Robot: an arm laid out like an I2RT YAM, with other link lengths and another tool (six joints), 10 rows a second.
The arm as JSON. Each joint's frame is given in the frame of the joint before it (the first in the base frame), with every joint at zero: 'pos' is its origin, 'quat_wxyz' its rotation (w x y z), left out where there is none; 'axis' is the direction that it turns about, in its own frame. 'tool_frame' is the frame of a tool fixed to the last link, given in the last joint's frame.
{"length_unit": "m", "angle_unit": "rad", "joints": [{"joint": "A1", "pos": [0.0, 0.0, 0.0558], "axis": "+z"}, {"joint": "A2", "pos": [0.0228, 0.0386, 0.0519], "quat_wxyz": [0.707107, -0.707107, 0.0, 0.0], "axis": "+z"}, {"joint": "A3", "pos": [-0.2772, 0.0, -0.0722], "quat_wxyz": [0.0, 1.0, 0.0, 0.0], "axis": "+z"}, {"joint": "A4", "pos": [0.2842, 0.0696, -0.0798], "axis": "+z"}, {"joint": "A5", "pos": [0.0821, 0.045, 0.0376], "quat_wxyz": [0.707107, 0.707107, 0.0, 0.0], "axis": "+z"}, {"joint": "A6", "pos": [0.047, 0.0, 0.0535], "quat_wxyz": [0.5, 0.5, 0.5, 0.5], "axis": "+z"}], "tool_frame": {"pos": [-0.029, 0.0, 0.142], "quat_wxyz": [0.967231, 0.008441, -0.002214, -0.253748]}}
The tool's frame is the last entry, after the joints.
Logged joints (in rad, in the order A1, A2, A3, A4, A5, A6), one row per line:
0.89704, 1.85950, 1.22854, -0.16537, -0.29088, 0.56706
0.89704, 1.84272, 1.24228, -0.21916, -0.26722, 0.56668
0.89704, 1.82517, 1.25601, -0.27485, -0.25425, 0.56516
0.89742, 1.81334, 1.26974, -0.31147, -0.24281, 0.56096
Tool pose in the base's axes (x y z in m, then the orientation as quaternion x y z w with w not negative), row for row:
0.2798, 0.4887, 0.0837, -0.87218, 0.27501, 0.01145, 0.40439
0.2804, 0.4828, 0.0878, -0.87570, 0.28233, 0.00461, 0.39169
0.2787, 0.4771, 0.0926, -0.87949, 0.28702, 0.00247, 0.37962
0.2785, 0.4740, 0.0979, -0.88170, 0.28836, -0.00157, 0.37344
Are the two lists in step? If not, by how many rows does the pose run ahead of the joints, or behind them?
They are in step.
